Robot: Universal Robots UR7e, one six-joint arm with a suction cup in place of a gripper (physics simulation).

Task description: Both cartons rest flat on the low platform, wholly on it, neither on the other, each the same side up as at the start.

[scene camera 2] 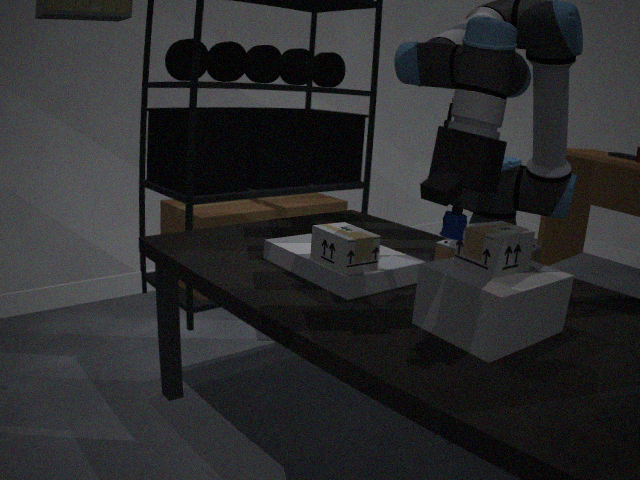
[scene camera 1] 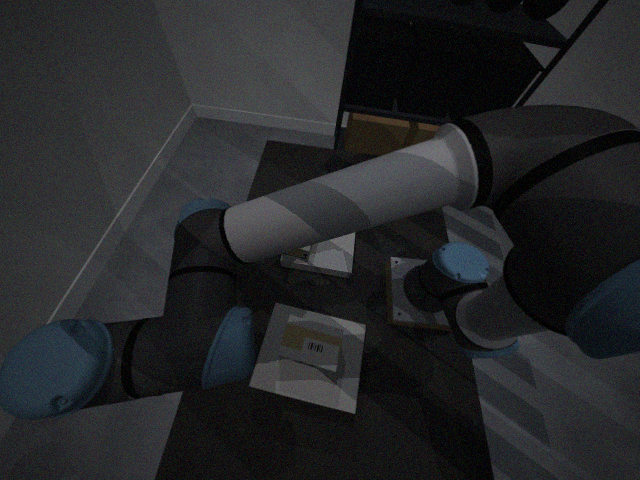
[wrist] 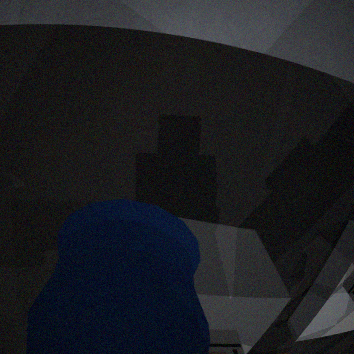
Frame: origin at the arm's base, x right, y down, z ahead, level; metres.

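Where they show: end effector, tool point: (scene camera 2: 451, 236) (wrist: 126, 258); arm's base, origin of the base link: (scene camera 1: 427, 288).
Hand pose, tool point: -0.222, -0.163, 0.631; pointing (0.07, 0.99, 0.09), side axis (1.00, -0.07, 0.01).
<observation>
Each offset is from my tool point to the top centre of the thing, as dx, dy, dz. "*": to the spot under its first point. Level surfaces: height alone.
One carton {+0.380, +0.107, -0.218} (scene camera 1: 296, 254) (scene camera 2: 343, 248) stands upright, arrows up, on the low platform {+0.450, +0.182, -0.297} (scene camera 1: 333, 266) (scene camera 2: 361, 287), partly hidden by the arm in scene camera 1. The other carton {+0.043, +0.032, -0.258} (scene camera 1: 310, 338) (scene camera 2: 498, 248) stands upright, arrows up, on a taller white block {+0.025, +0.110, -0.263} (scene camera 1: 320, 393) (scene camera 2: 454, 315) (wrist: 240, 255); part of its side {* +0.086, +0.100, -0.202} (wrist: 225, 337) shows beside the cup in the wrist view. My blue suction cup (scene camera 2: 454, 227) (wrist: 120, 280) holds nothing. In scene camera 2 it appears close beside the carton on the block, lower than its top; contact cannot be told. In scene camera 1 the cup is hidden.
Both supports stand on a dark table {dy +0.230} (scene camera 1: 222, 434) (scene camera 2: 320, 315). The arm's base plate (scene camera 1: 400, 310) is beside them. A shelf rack (scene camera 2: 190, 217) with black balls and a dark bin stands behind the table. The arm's forearm (scene camera 1: 351, 191) crosses above the low platform.
</observation>
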